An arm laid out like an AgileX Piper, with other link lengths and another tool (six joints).
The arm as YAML. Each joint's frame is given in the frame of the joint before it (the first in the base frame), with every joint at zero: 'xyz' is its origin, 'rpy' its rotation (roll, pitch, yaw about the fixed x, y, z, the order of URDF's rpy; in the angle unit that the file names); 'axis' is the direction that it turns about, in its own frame. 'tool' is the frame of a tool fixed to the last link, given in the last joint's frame.
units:
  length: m
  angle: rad
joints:
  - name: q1
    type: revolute
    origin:
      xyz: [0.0, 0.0, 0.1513]
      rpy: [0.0, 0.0, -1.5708]
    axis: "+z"
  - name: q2
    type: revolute
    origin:
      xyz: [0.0, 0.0, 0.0]
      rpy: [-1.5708, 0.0, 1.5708]
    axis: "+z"
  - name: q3
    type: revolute
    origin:
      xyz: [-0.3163, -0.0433, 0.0]
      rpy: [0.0, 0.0, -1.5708]
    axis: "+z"
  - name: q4
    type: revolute
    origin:
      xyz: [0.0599, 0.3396, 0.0]
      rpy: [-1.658, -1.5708, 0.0]
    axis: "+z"
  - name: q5
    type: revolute
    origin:
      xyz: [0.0, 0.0, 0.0]
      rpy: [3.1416, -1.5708, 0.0]
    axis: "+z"
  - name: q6
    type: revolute
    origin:
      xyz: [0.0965, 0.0, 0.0]
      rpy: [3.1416, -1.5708, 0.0]
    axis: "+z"
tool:
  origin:
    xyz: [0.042, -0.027, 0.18]
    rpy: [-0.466, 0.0, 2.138]
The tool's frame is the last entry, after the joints.
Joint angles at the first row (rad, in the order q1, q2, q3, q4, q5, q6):
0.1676, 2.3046, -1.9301, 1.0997, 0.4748, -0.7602
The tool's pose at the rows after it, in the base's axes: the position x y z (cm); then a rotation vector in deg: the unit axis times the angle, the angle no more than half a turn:
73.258, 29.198, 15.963, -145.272, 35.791, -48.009
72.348, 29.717, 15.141, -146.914, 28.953, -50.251
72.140, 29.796, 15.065, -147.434, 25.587, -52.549
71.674, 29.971, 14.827, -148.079, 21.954, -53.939
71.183, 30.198, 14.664, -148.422, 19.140, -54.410
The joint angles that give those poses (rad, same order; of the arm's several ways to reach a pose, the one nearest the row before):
0.1676, 2.3091, -1.9301, 1.1523, 0.5114, -0.8749
0.1676, 2.3160, -1.9301, 1.1682, 0.5484, -0.9752
0.1677, 2.3160, -1.9316, 1.1749, 0.5573, -1.0309
0.1676, 2.3160, -1.9316, 1.1748, 0.5756, -1.0765
0.1676, 2.3160, -1.9316, 1.1748, 0.5955, -1.1060

